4 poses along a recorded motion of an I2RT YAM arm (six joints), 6.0 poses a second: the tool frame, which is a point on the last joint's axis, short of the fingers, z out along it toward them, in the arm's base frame.
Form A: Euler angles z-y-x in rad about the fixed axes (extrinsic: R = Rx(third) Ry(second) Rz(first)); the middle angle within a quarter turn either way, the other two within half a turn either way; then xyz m.
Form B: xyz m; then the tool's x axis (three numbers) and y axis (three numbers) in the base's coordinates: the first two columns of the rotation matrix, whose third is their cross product. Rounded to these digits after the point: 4 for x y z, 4 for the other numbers.
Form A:
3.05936 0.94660 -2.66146 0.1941 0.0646 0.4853
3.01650 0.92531 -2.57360 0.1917 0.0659 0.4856
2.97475 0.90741 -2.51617 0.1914 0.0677 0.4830
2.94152 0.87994 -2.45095 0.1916 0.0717 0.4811
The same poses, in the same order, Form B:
0.1941 0.0646 0.4853 -0.5825 0.3007 -0.7552 -0.0480 0.9147 0.4012
0.1917 0.0659 0.4856 -0.5969 0.3212 -0.7352 -0.0751 0.8900 0.4497
0.1914 0.0677 0.4830 -0.6072 0.3202 -0.7271 -0.1023 0.8761 0.4712
0.1916 0.0717 0.4811 -0.6245 0.3280 -0.7088 -0.1266 0.8530 0.5063

